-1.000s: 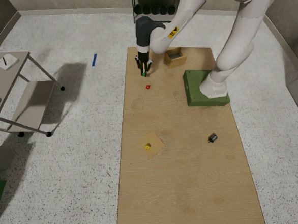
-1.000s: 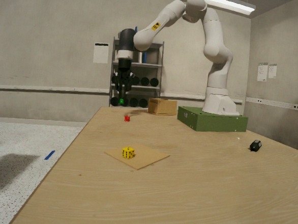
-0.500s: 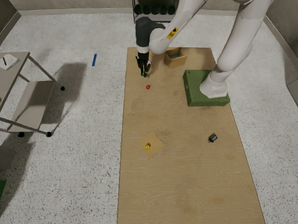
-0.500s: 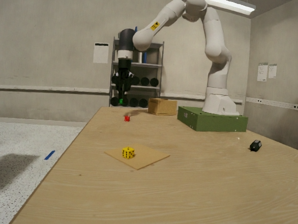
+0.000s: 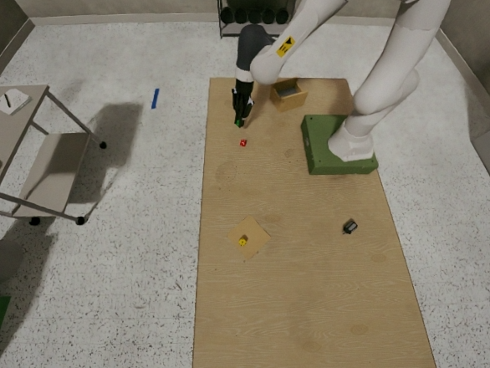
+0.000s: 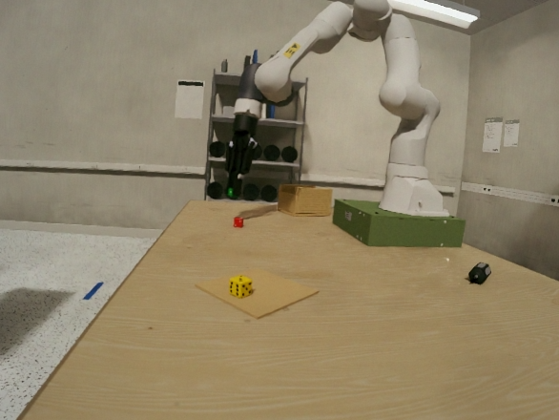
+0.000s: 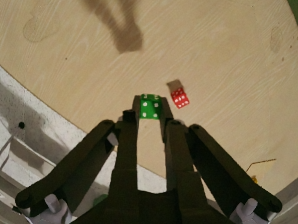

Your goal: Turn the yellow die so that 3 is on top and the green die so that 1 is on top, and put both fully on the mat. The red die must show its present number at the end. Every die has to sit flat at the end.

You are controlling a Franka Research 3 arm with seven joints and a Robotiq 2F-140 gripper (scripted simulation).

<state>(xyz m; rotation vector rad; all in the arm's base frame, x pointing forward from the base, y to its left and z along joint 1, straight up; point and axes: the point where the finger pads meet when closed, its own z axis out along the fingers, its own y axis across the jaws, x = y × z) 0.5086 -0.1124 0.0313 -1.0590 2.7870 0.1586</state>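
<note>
My gripper is now 2 cm above the green die. Also, from my hand: wooden box 28 cm behind, 25 cm to the right, 7 cm below; tan mat 5 cm behind, 55 cm to the left, 12 cm below; red die 2 cm behind, 6 cm to the left, 10 cm below.
</note>
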